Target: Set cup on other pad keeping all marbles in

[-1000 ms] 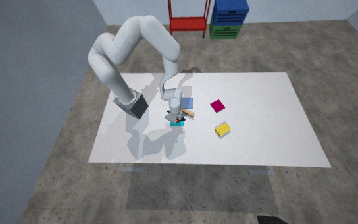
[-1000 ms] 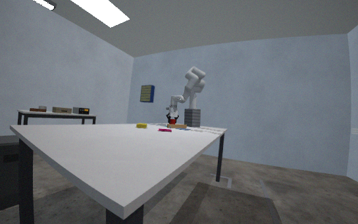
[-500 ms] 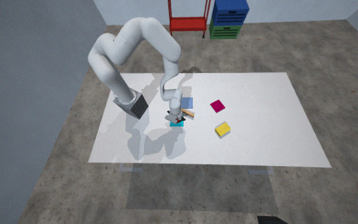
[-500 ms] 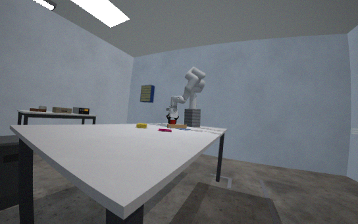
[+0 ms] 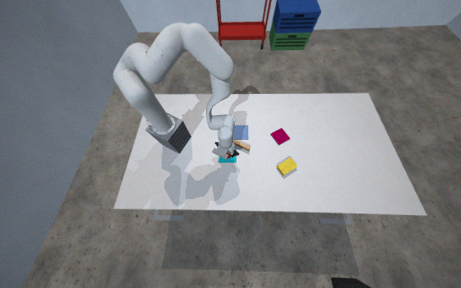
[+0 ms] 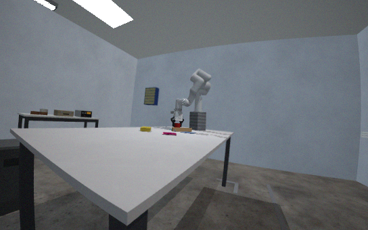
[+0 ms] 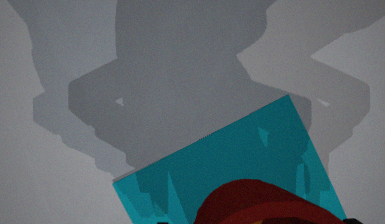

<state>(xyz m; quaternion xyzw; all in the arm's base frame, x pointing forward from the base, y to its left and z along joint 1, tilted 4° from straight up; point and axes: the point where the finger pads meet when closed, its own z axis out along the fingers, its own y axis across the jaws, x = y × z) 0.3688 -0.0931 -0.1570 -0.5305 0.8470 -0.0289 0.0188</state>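
Now: the red cup 2 cm below my hand. Round my hand: wooden rail: 4 cm ahead, 9 cm to the left, 4 cm below; teal pad: 6 cm below.
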